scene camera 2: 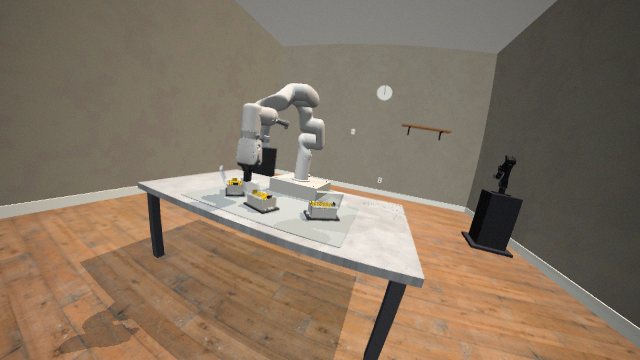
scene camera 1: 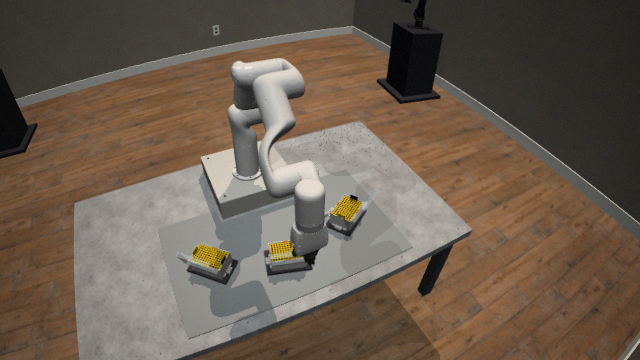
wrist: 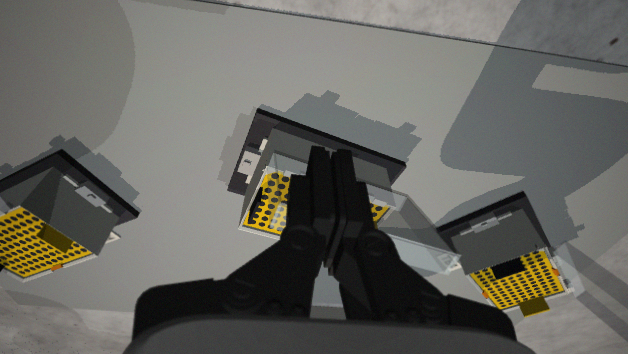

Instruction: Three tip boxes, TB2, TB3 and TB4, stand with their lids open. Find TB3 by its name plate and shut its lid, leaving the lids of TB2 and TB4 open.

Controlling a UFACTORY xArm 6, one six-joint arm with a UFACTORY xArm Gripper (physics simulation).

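Pixels of known places: gripper, fingertip midpoint: point(scene camera 2: 247, 181) point(scene camera 1: 309, 261) point(wrist: 324, 173); arm's base, link origin: point(scene camera 2: 300, 180) point(scene camera 1: 247, 171).
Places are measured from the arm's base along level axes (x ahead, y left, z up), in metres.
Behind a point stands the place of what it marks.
Observation:
The middle box, TB3 point(scene camera 1: 281, 251) point(scene camera 2: 262, 201) {z -0.029, x 0.472, y 0.088 m} point(wrist: 272, 200) {z 0.045, x 0.505, y 0.086 m}, has a yellow rack of tips. Its clear lid point(scene camera 2: 251, 185) {z 0.043, x 0.509, y 0.049 m} point(wrist: 425, 252) {z 0.062, x 0.501, y -0.010 m} stands open at the end by the gripper. My gripper point(scene camera 1: 311, 258) {z 0.072, x 0.556, y 0.070 m} point(scene camera 2: 247, 179) {z 0.072, x 0.556, y 0.070 m} point(wrist: 324, 173) {z 0.072, x 0.556, y 0.070 m} is shut and empty, fingers pointing down at that end; contact with the lid cannot be told. TB4 point(scene camera 1: 210, 257) {z -0.024, x 0.373, y -0.220 m} point(scene camera 2: 322, 210) point(wrist: 520, 282) {z -0.024, x 0.369, y -0.227 m} stands left in scene camera 1, its lid point(scene camera 1: 183, 257) point(scene camera 2: 334, 199) open. TB2 point(scene camera 1: 346, 209) {z -0.024, x 0.308, y 0.306 m} point(scene camera 2: 234, 188) point(wrist: 50, 240) {z -0.010, x 0.342, y 0.271 m} stands right there, its lid point(scene camera 1: 370, 199) point(scene camera 2: 222, 173) open. No name plate is readable.
The boxes stand on dark bases on a grey mat point(scene camera 1: 175, 295) {z -0.080, x 0.454, y -0.371 m} point(scene camera 2: 330, 237) {z -0.081, x 0.475, y 0.435 m} point(wrist: 175, 65) {z -0.081, x 0.509, y 0.178 m} on the table point(scene camera 1: 115, 280) {z -0.084, x 0.333, y -0.591 m} point(scene camera 2: 380, 250) {z -0.084, x 0.444, y 0.624 m}. The arm's pale base block point(scene camera 1: 240, 202) {z -0.023, x 0.145, y -0.064 m} point(scene camera 2: 295, 186) {z -0.016, x 0.133, y 0.045 m} stands behind the mat. The gripper body hides part of TB3 in the wrist view.

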